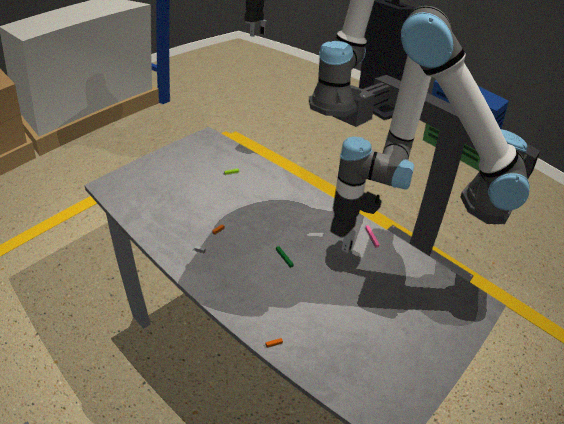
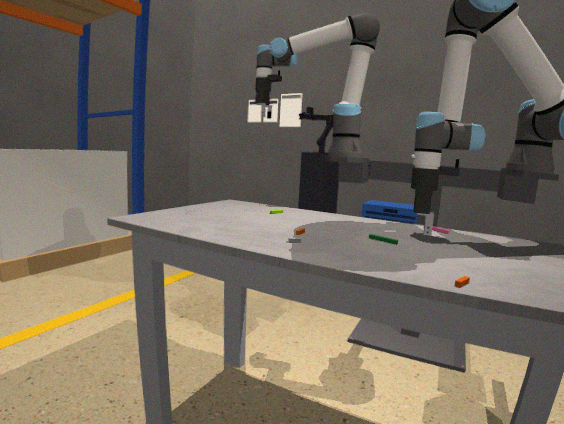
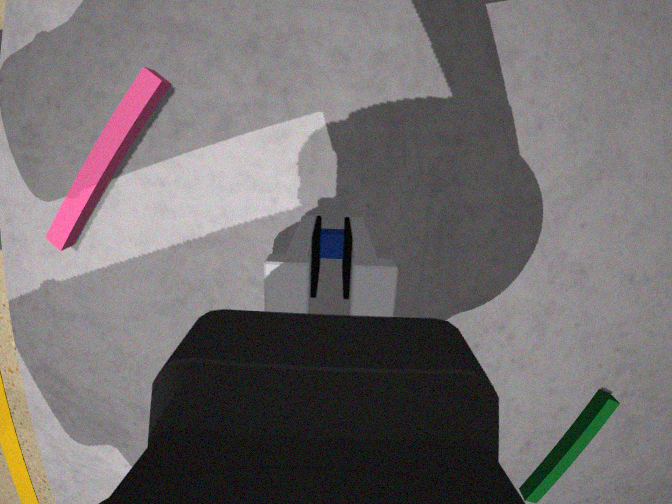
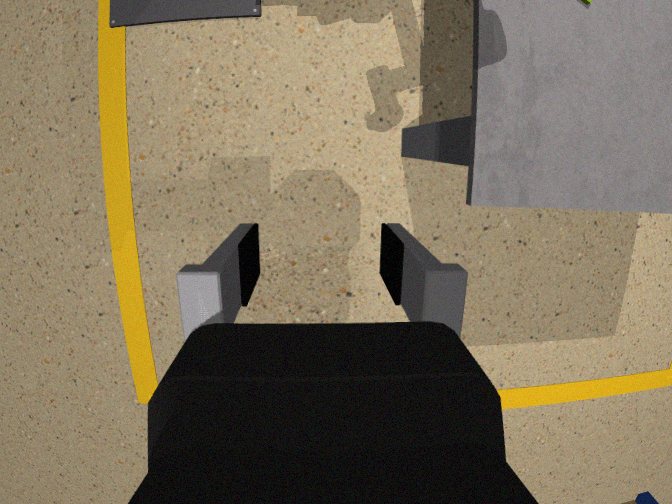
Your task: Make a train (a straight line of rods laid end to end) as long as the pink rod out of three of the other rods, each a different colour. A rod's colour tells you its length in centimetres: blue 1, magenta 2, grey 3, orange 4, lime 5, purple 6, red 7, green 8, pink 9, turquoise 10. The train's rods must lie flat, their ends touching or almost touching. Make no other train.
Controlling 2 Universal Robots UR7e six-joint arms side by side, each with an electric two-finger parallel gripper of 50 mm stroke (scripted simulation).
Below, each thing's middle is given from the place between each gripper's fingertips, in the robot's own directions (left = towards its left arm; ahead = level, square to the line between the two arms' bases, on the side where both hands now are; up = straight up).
Right now the green rod [image 3: 602,405] is 17 cm ahead of my left hand [image 2: 427,234], 8 cm to the right of it and 2 cm below it. Also, from my left hand: pink rod [image 3: 149,87] (11 cm behind, 1 cm to the left, 2 cm below).
Right now my right hand is 16 cm short of the pink rod, 85 cm to the right of it and 40 cm above it. From my right hand the other things lie so: green rod (43 cm ahead, 77 cm to the left, 40 cm below).
